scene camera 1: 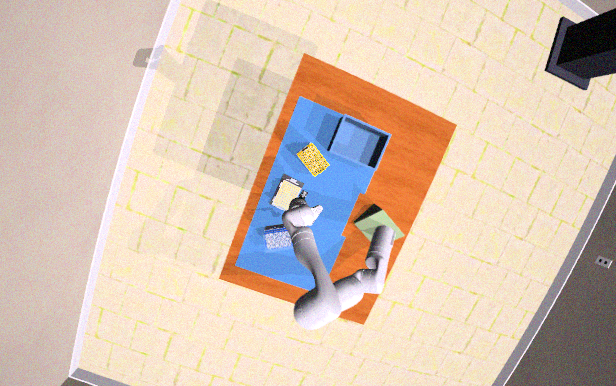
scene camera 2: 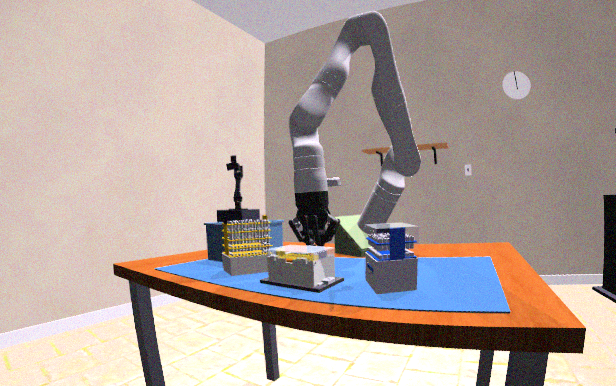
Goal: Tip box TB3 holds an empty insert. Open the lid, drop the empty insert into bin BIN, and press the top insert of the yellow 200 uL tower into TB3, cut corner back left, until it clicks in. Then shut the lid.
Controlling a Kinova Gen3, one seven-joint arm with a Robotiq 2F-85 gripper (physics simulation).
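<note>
Tip box TB3 (scene camera 1: 287,193) (scene camera 2: 292,272) is a pale box on a dark base plate, near the middle of the mat. Its see-through lid (scene camera 2: 305,248) is down, and a yellow insert (scene camera 2: 299,256) shows beneath it. The yellow 200 uL tower (scene camera 1: 313,159) (scene camera 2: 247,239) stands beside TB3 on a grey base, with several inserts stacked. The blue bin BIN (scene camera 1: 367,128) (scene camera 2: 215,243) stands beyond the tower. My gripper (scene camera 1: 303,194) (scene camera 2: 314,242) points down at the side of TB3 away from scene camera 2. Its fingers look nearly together, with nothing visible between them; the tips are partly hidden behind the lid.
A blue-and-white tower (scene camera 1: 277,238) (scene camera 2: 391,274) stands on the other side of TB3. A green wedge (scene camera 1: 381,220) (scene camera 2: 348,232) stands near the arm's base. These towers and TB3 stand on a blue mat (scene camera 1: 345,187) (scene camera 2: 457,282) on the orange table (scene camera 1: 420,145) (scene camera 2: 540,315).
</note>
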